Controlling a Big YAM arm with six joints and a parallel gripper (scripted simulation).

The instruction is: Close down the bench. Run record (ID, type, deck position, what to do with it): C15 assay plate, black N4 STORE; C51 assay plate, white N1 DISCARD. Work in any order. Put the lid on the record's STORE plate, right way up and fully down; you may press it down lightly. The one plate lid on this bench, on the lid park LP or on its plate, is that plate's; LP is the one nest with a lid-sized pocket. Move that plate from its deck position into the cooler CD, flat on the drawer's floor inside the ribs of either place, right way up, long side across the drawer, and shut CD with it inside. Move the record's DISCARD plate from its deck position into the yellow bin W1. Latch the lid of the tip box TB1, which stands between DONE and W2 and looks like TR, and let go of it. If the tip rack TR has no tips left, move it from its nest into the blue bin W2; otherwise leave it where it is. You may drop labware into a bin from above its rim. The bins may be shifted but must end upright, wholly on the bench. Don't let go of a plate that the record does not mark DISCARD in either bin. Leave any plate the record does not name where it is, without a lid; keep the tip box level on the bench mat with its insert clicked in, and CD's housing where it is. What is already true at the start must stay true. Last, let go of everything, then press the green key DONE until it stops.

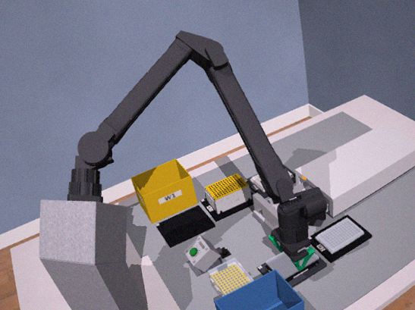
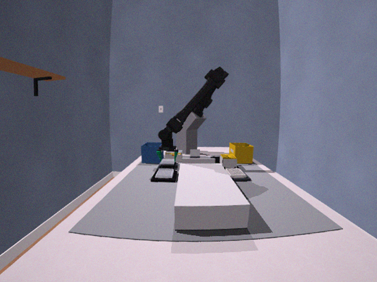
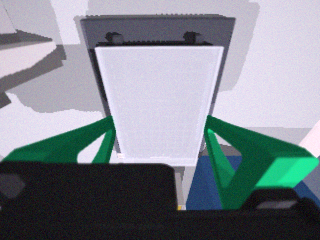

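My hand is right at the clear plate lid. From my hand the other things lie so: blue bin W2: 170 mm to the right, 140 mm behind; then black plate: 20 mm below; then tip box TB1: 180 mm behind, 20 mm to the right.
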